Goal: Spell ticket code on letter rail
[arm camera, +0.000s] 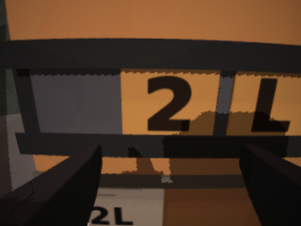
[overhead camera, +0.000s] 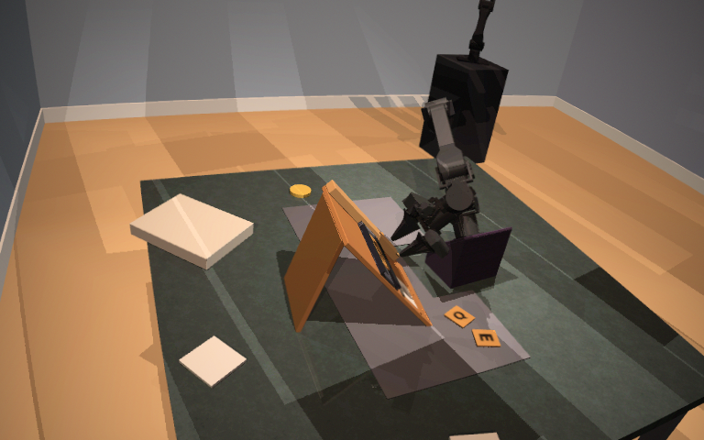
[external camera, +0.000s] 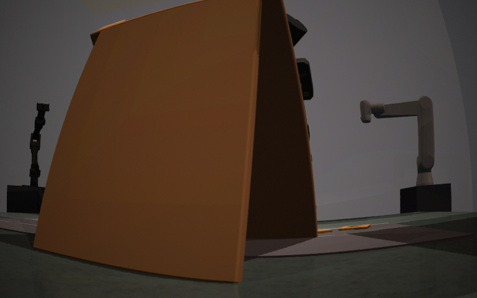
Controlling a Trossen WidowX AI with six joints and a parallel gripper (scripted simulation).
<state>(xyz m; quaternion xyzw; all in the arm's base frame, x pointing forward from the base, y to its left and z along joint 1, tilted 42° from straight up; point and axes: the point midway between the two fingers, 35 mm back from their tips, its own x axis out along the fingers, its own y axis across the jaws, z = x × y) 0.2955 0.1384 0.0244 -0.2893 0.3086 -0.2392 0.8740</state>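
Right now my gripper tip is 30 mm short of the orange tile marked 2, 10 mm to the left of it and 20 mm above it. The rest, counted from my gripper tip: white ticket 20 mm behind, 40 mm to the left, 100 mm below; cream box 370 mm ahead, 450 mm to the right, 160 mm below; grey mat 120 mm behind, 100 mm to the right, 180 mm below.
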